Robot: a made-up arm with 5 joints.
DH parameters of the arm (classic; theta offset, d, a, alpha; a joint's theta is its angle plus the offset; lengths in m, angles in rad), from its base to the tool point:
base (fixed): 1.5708 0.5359 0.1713 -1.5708
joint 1: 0 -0.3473 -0.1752 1.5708
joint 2: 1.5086 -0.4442 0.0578 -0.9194
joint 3: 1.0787 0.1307 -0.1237 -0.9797
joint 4: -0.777 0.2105 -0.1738 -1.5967
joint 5: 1.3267 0 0.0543 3.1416
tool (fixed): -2.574 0.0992 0 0
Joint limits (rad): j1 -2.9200..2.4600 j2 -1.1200..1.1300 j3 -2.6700..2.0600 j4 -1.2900..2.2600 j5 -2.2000..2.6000
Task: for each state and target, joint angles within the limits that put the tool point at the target. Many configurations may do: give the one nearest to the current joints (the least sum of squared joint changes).
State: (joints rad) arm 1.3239 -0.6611 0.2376 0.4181 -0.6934
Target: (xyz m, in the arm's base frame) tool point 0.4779 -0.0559 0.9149
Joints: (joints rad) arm 1.4702 -0.5113 -0.1929 0.2404 -0.7308
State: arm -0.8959 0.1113 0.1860 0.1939 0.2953
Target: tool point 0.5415 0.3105 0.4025
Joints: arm -1.2124 0.4159 0.1574 -0.2133 0.3215
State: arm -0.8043 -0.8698 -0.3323 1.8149 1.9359
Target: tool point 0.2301 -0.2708 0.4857
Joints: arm 0.0263 -0.7419 -0.1346 1.5710 1.9306
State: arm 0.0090 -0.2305 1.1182 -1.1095 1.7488
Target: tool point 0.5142 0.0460 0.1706
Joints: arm -0.5366 -1.0753 0.9038 -1.2900 1.5585
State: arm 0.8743 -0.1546 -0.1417 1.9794 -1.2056
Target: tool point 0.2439 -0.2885 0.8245
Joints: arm 1.0625 -0.4073 -0.3728 2.1651 -1.3073
